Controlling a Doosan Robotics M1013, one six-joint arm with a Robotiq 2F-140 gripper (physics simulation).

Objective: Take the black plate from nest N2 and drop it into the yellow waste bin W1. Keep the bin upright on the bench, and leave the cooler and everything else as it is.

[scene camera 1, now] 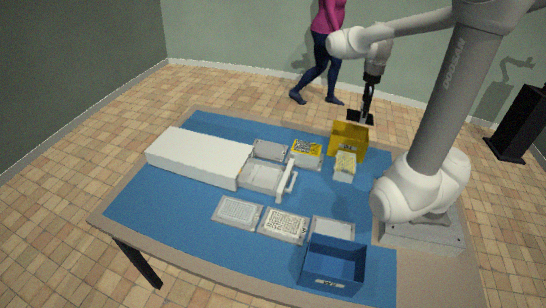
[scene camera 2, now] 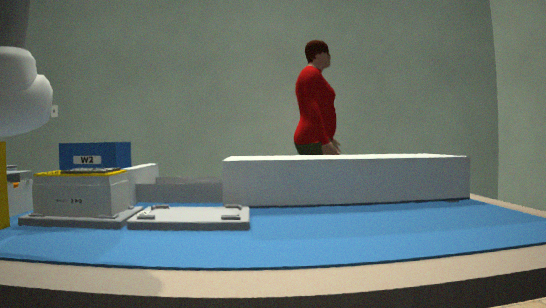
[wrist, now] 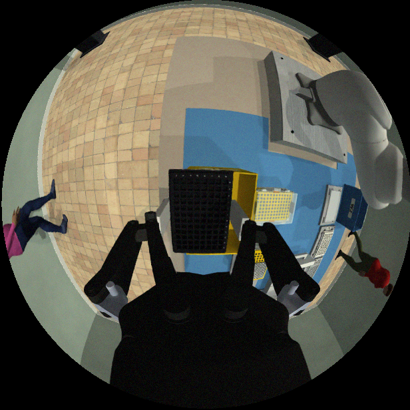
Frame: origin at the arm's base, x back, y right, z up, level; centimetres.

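Seen in the pictures: gripper, fingertip midpoint: (scene camera 1: 361,118).
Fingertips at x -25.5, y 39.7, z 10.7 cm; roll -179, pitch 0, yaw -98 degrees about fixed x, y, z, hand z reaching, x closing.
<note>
A point is followed by its place in that frame.
My gripper (scene camera 1: 363,119) @(x -25.5, y 39.7, z 10.7 cm) (wrist: 199,207) points down and is shut on the black plate (scene camera 1: 353,115) @(x -29.8, y 39.3, z 11.8 cm) (wrist: 200,235), with one finger on each long side. The plate looks level and is held above the yellow waste bin W1 (scene camera 1: 360,151) @(x -24.6, y 29.0, z -0.2 cm) (wrist: 245,187) (scene camera 2: 3,185) @(x -39.2, y 31.9, z -0.9 cm). In the wrist view the plate covers much of the bin, whose right part shows beside it. The bin stands upright on the bench; its inside is mostly hidden. Nest N2 (scene camera 1: 270,150) @(x -65.2, y 27.4, z -5.6 cm) (scene camera 2: 187,218) @(x -65.7, y 31.6, z -5.6 cm) holds no plate. The gripper and plate do not show in scene camera 2.
A clear box with a yellow rack (scene camera 1: 345,167) @(x -32.5, y 16.6, z 0.1 cm) (wrist: 274,206) stands close to W1. A yellow-topped tip rack (scene camera 1: 306,148) @(x -49.4, y 24.2, z 1.0 cm) (scene camera 2: 80,195) @(x -50.4, y 30.1, z -2.6 cm) sits beside N2. A long white box (scene camera 1: 200,155) @(x -91.5, y 9.9, z 1.5 cm) has its drawer (scene camera 1: 262,176) @(x -65.7, y 10.4, z -5.5 cm) out. Blue bin W2 (scene camera 1: 330,267) @(x -37.0, y -25.2, z -6.4 cm) stands near the plate nests. Two people stand beyond the bench.
</note>
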